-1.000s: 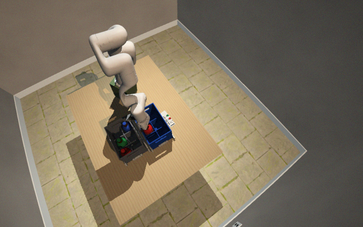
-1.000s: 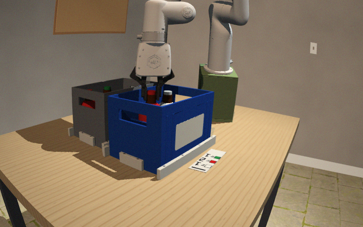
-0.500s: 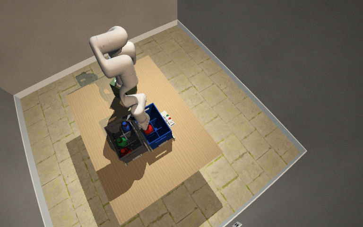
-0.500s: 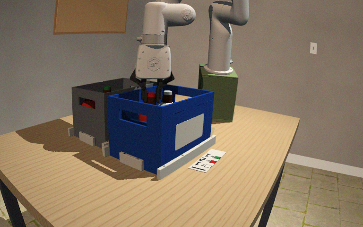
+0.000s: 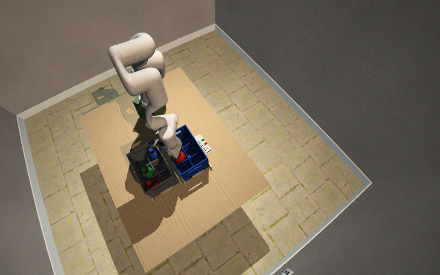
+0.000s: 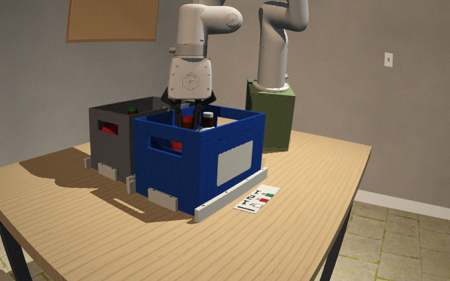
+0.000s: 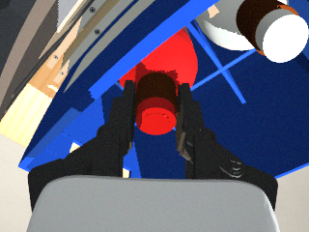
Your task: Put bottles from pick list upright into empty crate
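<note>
Now: the red bottle 7 cm below my hand. Also, from my hand: white-label bottle (9 cm behind, 7 cm below, 1 cm to the right); blue crate (8 cm below, 4 cm to the left, 1 cm behind); blue-label bottle (14 cm to the right, 9 cm behind, 7 cm below).
</note>
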